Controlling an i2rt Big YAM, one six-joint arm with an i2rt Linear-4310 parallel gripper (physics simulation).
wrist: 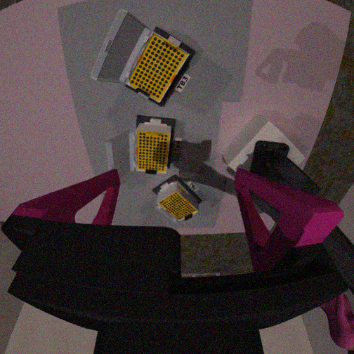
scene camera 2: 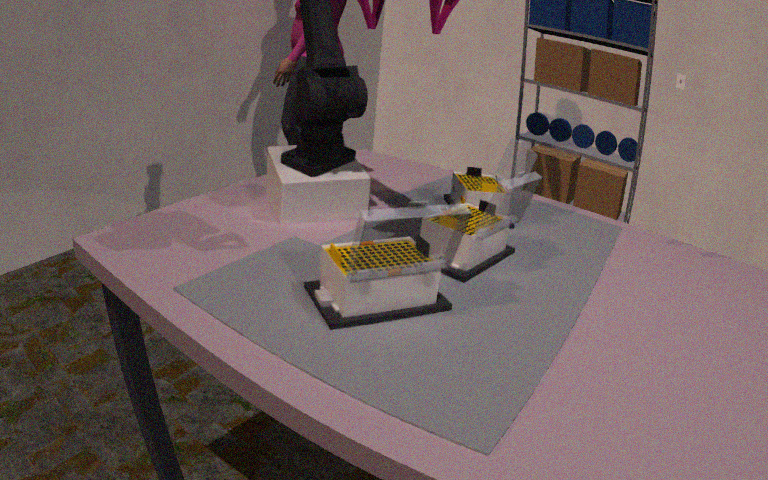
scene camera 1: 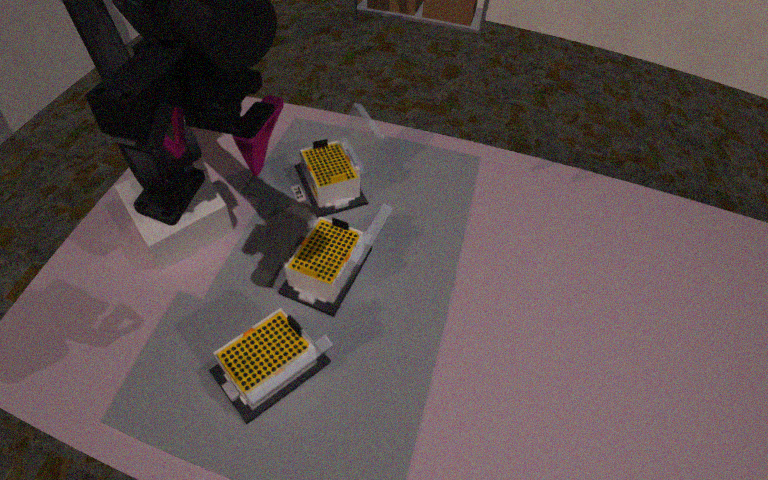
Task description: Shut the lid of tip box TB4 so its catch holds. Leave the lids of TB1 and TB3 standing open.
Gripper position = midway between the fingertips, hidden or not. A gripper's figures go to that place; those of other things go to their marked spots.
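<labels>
Grey mat (wrist: 104, 109): 49 cm from the lens. Tip box TB4 (wrist: 143, 123): 46 cm from the lens. The gripper (wrist: 176, 174): 13 cm from the lens.
</labels>
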